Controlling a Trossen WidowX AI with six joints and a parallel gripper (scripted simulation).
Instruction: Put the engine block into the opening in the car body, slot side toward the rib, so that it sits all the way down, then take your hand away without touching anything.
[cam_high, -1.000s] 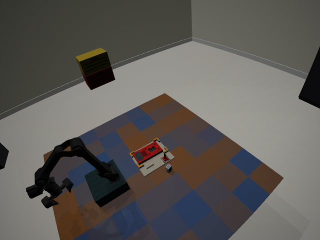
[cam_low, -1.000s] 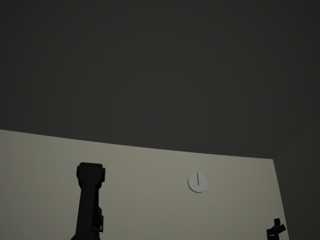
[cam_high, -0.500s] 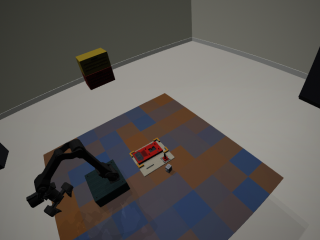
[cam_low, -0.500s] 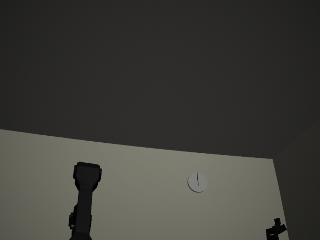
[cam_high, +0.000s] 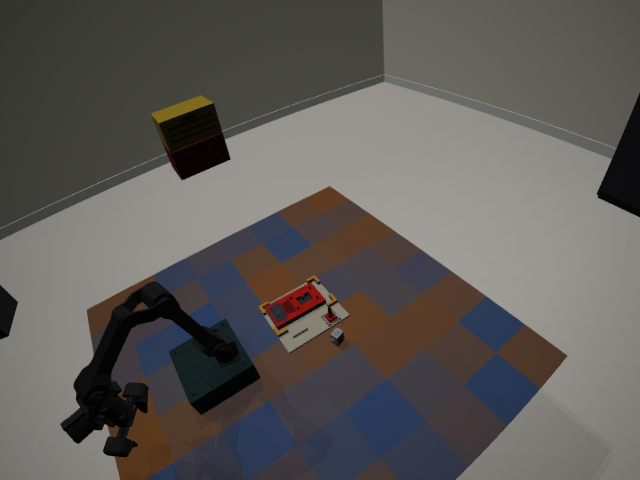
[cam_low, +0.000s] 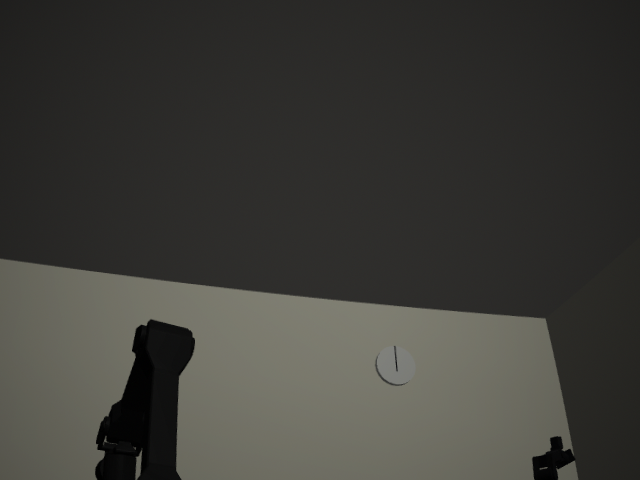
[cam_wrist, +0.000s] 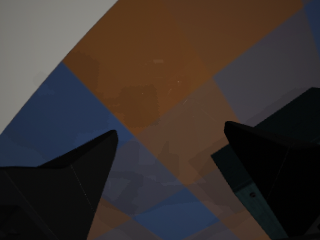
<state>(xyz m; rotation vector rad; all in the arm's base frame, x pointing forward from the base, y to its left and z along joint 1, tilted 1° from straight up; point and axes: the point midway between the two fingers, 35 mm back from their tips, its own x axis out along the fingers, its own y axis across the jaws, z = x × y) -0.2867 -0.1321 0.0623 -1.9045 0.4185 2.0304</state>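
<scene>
The grey engine block lies 630 mm ahead of my gripper tip, 60 mm to the left of it and 90 mm below it.
</scene>
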